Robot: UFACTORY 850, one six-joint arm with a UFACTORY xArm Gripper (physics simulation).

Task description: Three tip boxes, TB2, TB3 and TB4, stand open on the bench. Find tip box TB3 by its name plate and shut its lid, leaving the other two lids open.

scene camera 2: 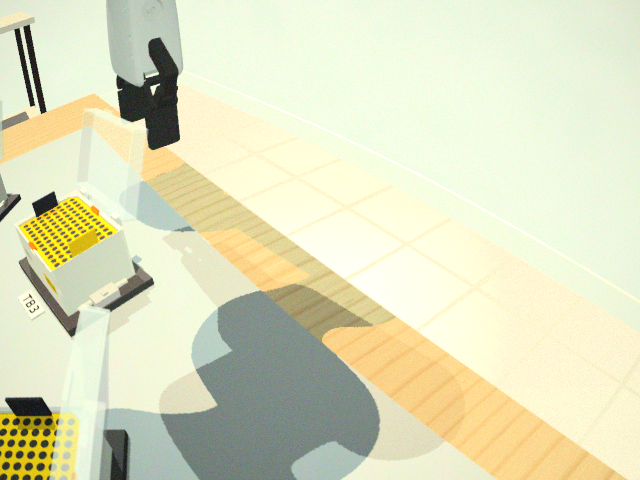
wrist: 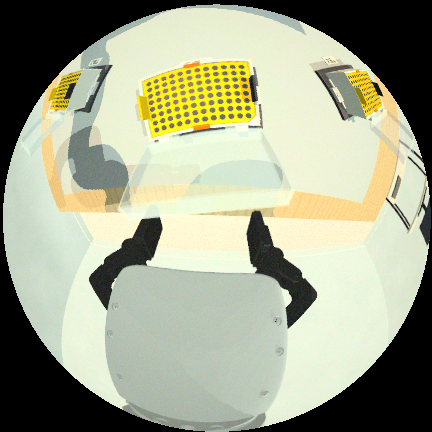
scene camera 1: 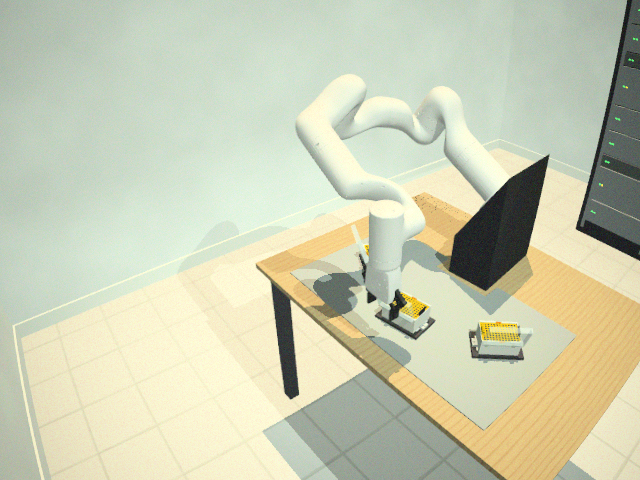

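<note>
Tip box TB3 (scene camera 1: 421,321) (scene camera 2: 98,273) (wrist: 200,100), white with a yellow tip rack, is the middle box. Its name plate (scene camera 2: 31,304) reads TB3. Its clear lid (scene camera 2: 111,155) (wrist: 210,167) stands open on the bench-edge side. My gripper (scene camera 1: 382,305) (scene camera 2: 147,126) (wrist: 203,218) is open and empty, on the outer side of this lid, fingertips near its free edge; contact cannot be told. Another open box (scene camera 1: 498,347) (wrist: 367,92) is on one side. The third open box (scene camera 2: 31,444) (wrist: 65,92) is on the other. Their plates are too small to read.
A grey mat (scene camera 1: 454,382) (scene camera 2: 144,361) lies on the wooden bench (scene camera 1: 578,413) (scene camera 2: 429,372). A tall black block (scene camera 1: 491,237) stands toward the arm's base. The third box's raised lid (scene camera 1: 357,238) (scene camera 2: 88,377) stands near the arm's wrist in scene camera 1.
</note>
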